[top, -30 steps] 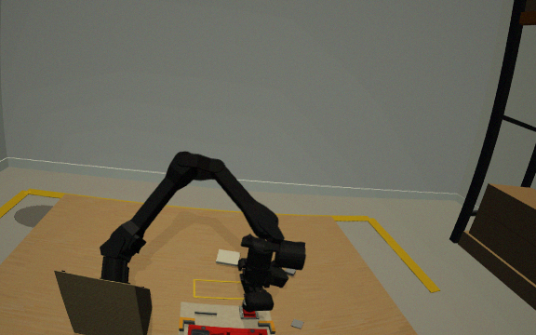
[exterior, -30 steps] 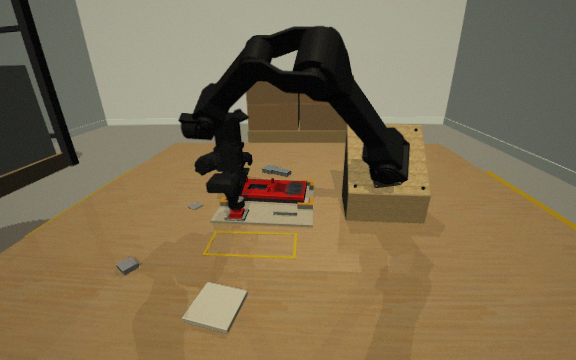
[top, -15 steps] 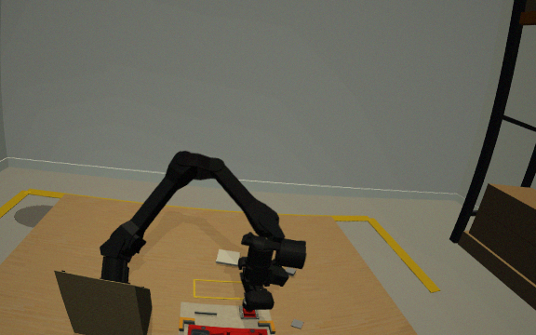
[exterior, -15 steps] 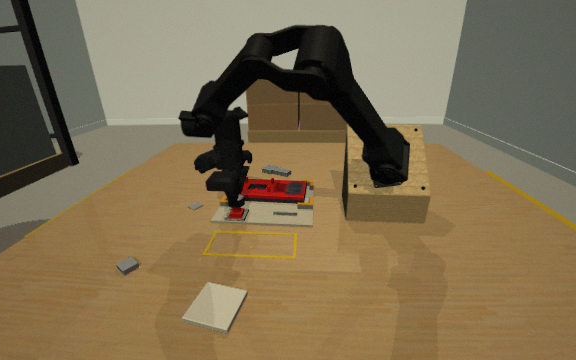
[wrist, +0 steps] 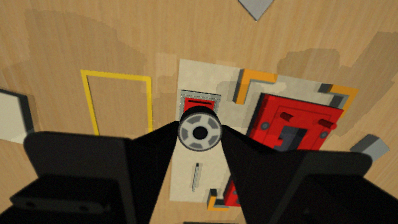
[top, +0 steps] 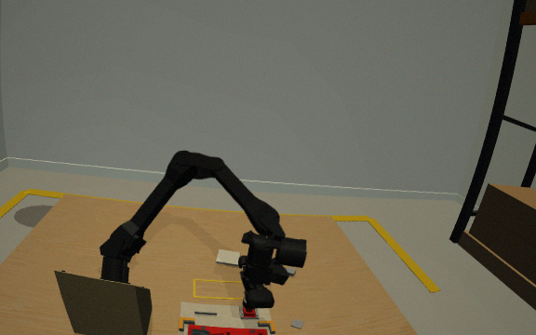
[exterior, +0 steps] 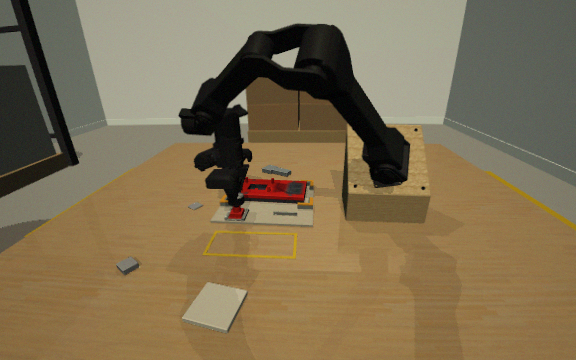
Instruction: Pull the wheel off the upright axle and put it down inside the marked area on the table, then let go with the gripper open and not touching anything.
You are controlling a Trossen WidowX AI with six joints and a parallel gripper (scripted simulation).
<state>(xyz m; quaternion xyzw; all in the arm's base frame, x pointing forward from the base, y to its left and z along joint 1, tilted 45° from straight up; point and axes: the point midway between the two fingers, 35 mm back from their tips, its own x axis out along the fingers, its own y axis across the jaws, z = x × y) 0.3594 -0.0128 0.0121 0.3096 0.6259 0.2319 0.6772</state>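
My gripper tip is 7 cm past the grey baseplate, 9 cm to the left of it and 4 cm above it. The rest, counted from my gripper tip: dark wheel (right at my gripper tip); then white flat pad (1 cm behind, 27 cm to the left, 5 cm below).
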